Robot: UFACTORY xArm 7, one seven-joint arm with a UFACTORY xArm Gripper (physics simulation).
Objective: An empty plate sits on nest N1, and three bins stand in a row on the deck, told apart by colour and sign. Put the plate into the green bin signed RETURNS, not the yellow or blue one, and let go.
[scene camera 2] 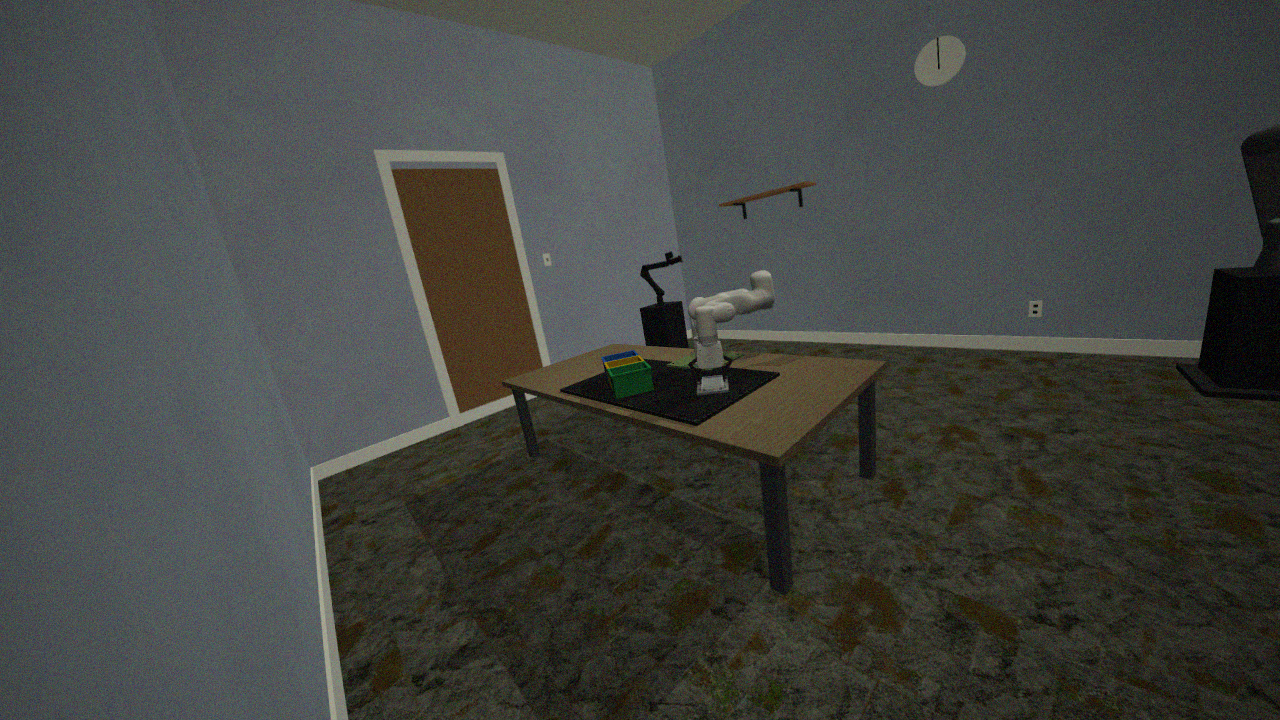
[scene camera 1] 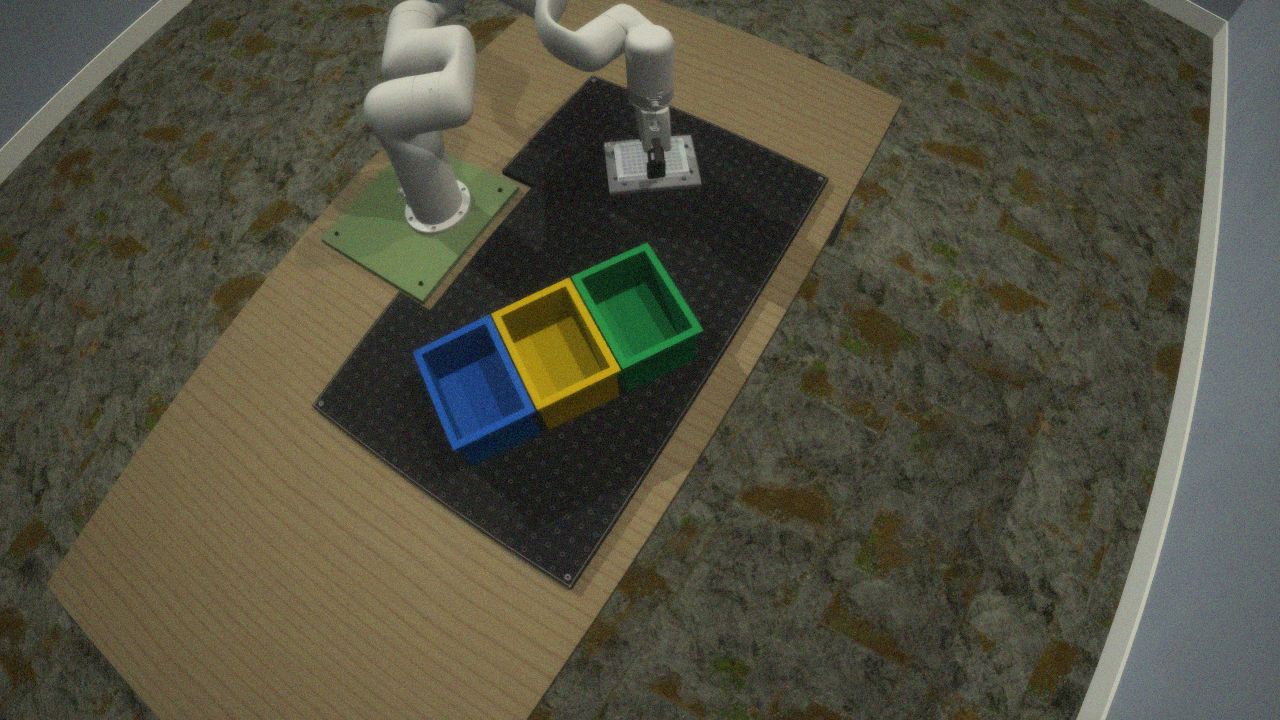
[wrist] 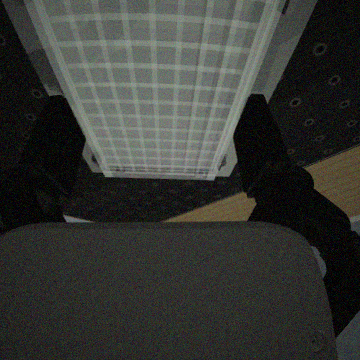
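Where they show: gripper, fingertip midpoint: point(scene camera 2: 712, 381) point(scene camera 1: 652, 158) point(wrist: 157, 113); arm's base, origin of the base link: point(scene camera 1: 438, 207).
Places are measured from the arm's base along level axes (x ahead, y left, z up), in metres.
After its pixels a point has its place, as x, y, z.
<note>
The white gridded plate point(scene camera 1: 631, 161) {0.284, 0.220, 0.028} point(wrist: 155, 90) {0.298, 0.236, 0.028} lies flat on the grey nest point(scene camera 1: 626, 187) {0.299, 0.172, 0.014} point(wrist: 285, 52) {0.254, 0.275, 0.014}. My gripper point(scene camera 1: 656, 170) {0.312, 0.246, 0.024} point(wrist: 157, 113) {0.312, 0.246, 0.024} is open and empty, low over the nest. In the wrist view its black fingers stand apart on the two long sides of the plate. The green bin point(scene camera 1: 659, 365) {0.509, -0.120, 0.043} point(scene camera 2: 631, 385) {0.487, -0.028, 0.044} stands at one end of the row of bins, the yellow bin point(scene camera 1: 581, 403) {0.435, -0.224, 0.041} in the middle and the blue bin point(scene camera 1: 501, 439) {0.361, -0.329, 0.050} at the far end from the nest. No sign can be read on the bins.
The bins and nest stand on a black deck point(scene camera 1: 572, 501) {0.486, -0.353, 0.002} point(scene camera 2: 680, 410) {0.550, 0.266, 0.002} on a wooden table point(scene camera 1: 268, 501) {0.038, -0.606, -0.011} point(scene camera 2: 787, 402) {0.343, 0.561, -0.011}. The arm's base is bolted to a green plate point(scene camera 1: 384, 250) {-0.039, -0.121, 0.000} beside the deck. The bins stand side by side, close together.
</note>
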